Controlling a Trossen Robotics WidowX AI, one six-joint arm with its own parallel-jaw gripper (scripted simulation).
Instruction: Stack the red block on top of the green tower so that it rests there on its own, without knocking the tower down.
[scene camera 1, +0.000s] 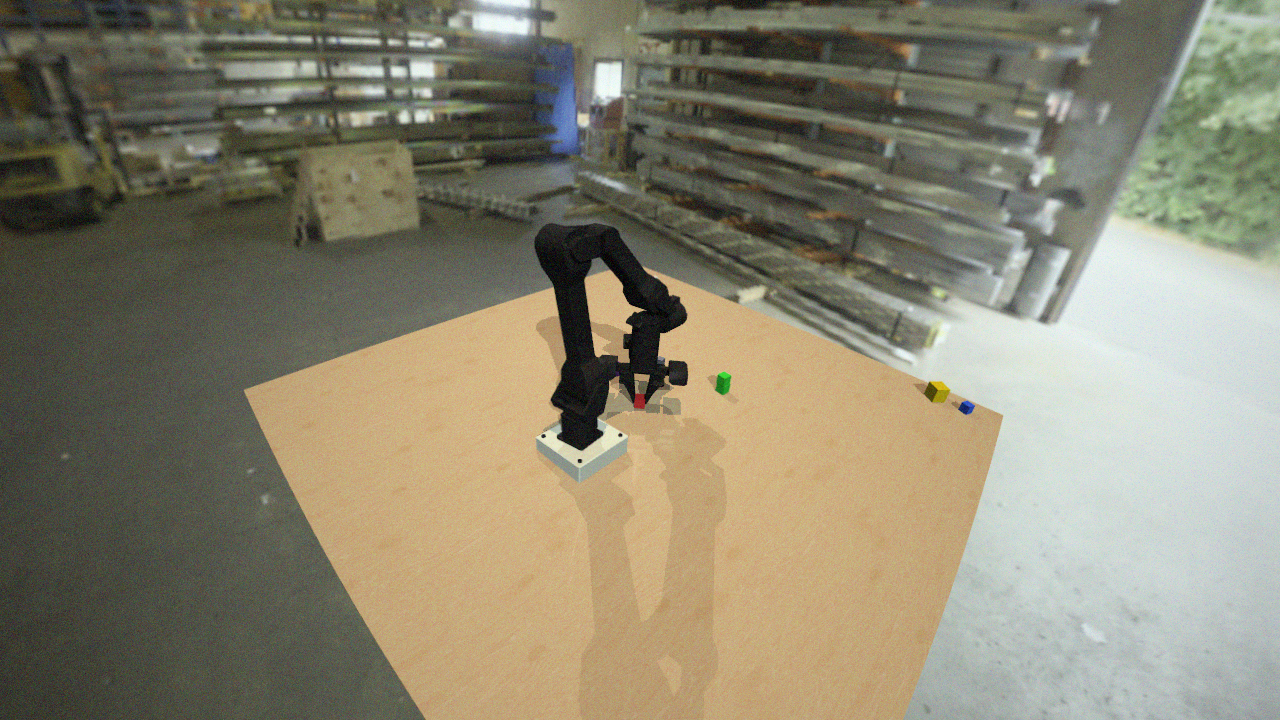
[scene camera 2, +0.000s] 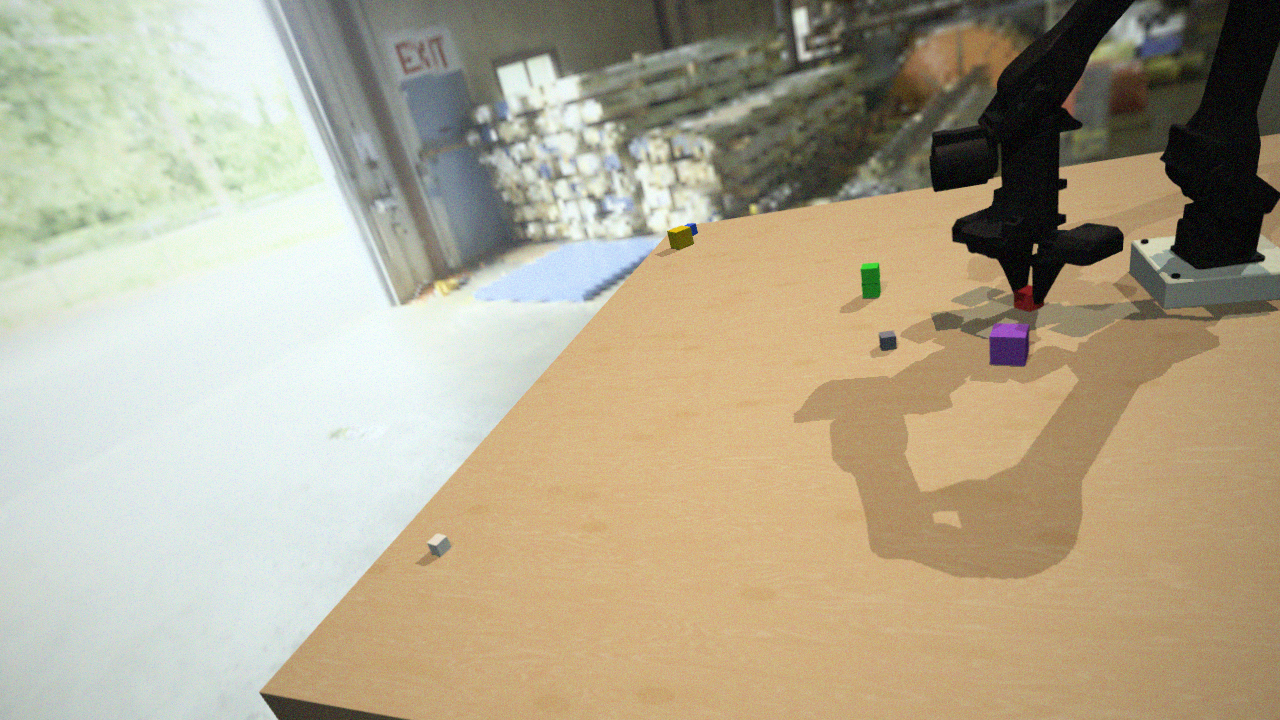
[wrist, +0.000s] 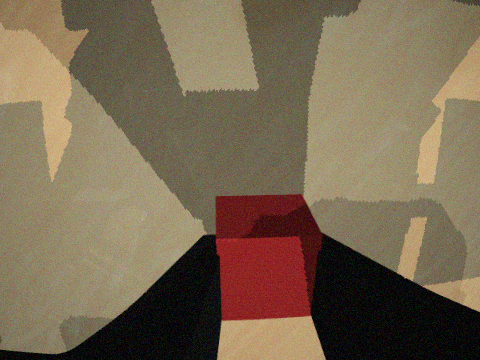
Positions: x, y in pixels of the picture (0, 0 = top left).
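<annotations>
Scene camera 1 shows my gripper. My gripper is also visible in scene camera 2 (1029, 301). The wrist view shows my gripper too. On my gripper, (wrist: 356, 301) and (scene camera 1: 647, 386) are the same spot.
</annotations>
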